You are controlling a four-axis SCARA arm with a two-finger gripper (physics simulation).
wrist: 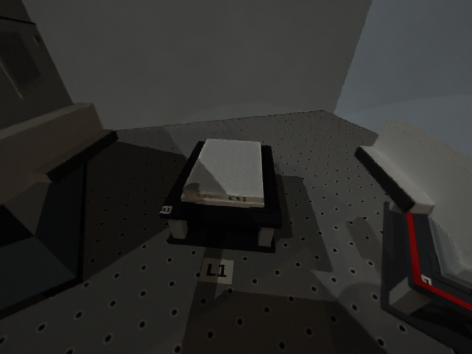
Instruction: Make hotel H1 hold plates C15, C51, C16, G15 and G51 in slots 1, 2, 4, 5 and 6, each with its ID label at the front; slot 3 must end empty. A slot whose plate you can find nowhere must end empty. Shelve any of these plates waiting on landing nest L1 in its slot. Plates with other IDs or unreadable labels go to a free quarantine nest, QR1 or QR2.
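Frame: origin at the arm's base, x ahead, y left, z up, level; metres.
Seen in the pictures: gripper, fingertip midpoint: (233,129).
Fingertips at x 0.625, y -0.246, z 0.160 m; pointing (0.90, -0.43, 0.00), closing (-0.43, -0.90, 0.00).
Note:
Pixels of each thing's middle, then the offset from my fingertips to it. "pt": a spot on its surface instead. Level surfaces: height alone.
- pale plate, body centre: (228,166) 0.094 m ahead, 0.030 m right, 0.090 m down
- black raised landing nest, surface spot: (272,215) pt 0.007 m ahead, 0.046 m right, 0.097 m down
- L1 tag, body centre: (216,270) 0.002 m back, 0.015 m left, 0.147 m down
- dark nest with a red rim, body centre: (469,257) 0.084 m back, 0.214 m right, 0.120 m down
- dark box-like body, surface spot: (45,255) pt 0.028 m ahead, 0.142 m left, 0.097 m down
- perforated deck, its level: 0.146 m down
A pale plate (227,170) lies flat on the black raised landing nest (272,215) in the middle of the wrist view. The small label on its near edge is blurred and appears to read C51. The L1 tag (216,271) is on the deck in front of the nest. My gripper (233,129) is open, with one finger at the left and one at the right of the view, wide apart on either side of the plate. Nothing is between the fingers. Hotel H1 and its slots cannot be identified in this view.
At the lower right, a dark nest with a red rim (414,250) holds a pale, clear-looking plate (452,250), partly hidden by the right finger. A dark box-like body (45,255) stands at the lower left. Grey walls rise behind the perforated deck (310,265).

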